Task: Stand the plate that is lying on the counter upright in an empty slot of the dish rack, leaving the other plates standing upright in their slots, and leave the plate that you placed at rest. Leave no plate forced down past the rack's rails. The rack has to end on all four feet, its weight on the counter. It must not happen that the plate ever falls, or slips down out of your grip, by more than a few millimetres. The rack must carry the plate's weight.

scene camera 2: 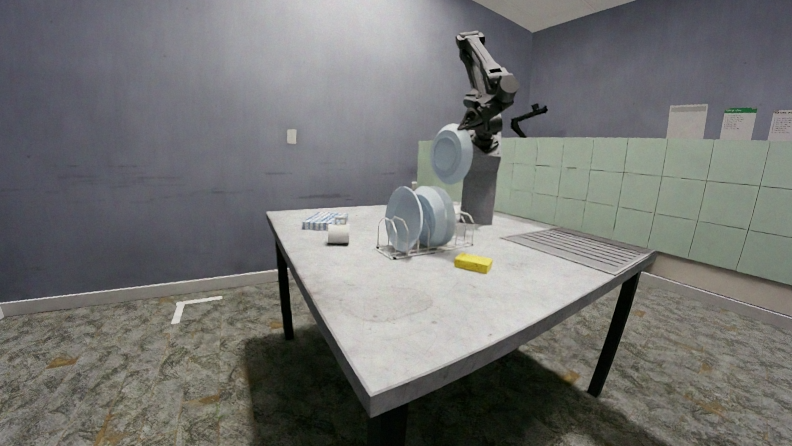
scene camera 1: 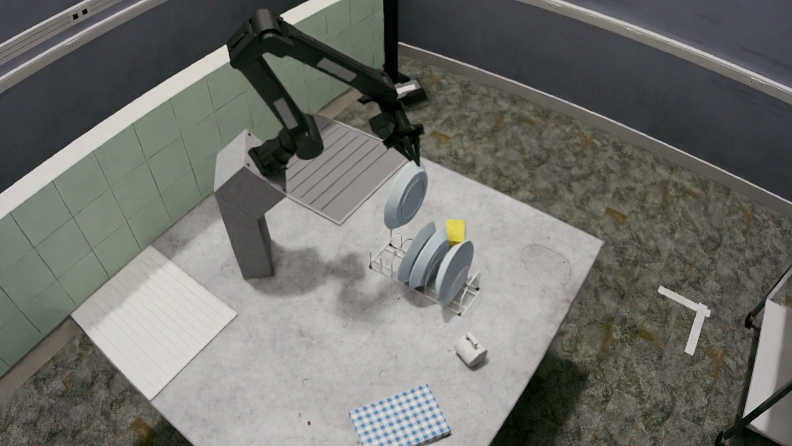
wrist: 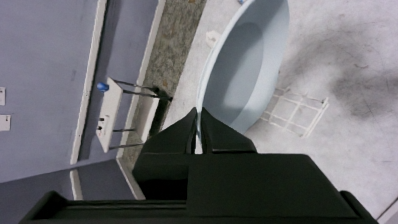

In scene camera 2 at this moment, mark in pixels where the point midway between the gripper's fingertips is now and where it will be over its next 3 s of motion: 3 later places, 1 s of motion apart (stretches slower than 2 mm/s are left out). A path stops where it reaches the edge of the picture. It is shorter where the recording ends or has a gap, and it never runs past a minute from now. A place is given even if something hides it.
My gripper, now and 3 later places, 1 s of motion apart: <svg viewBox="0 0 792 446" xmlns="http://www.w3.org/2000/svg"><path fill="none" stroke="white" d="M458 130L457 139L456 145L456 152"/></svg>
